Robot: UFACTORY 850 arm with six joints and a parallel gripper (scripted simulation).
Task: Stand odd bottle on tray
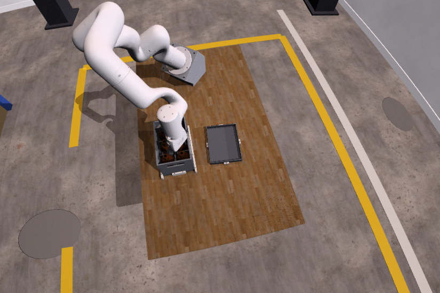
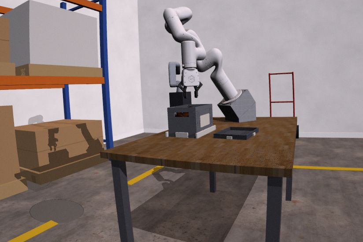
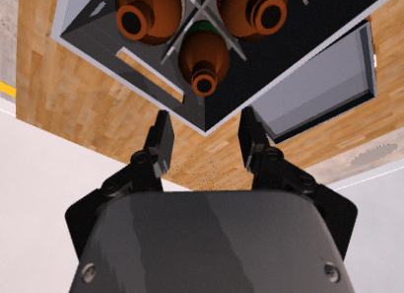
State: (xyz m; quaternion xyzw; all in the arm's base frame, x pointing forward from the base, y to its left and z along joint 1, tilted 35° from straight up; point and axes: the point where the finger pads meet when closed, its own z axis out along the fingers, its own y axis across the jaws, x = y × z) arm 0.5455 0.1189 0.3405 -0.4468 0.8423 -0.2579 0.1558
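Now: the bottle 10 mm ahead of my hand, 90 mm to the right of it and 160 mm below it. Round my hand: grey divided crate 80 mm behind, 50 mm to the right, 160 mm below; grey tray 100 mm behind, 240 mm to the left, 230 mm below.
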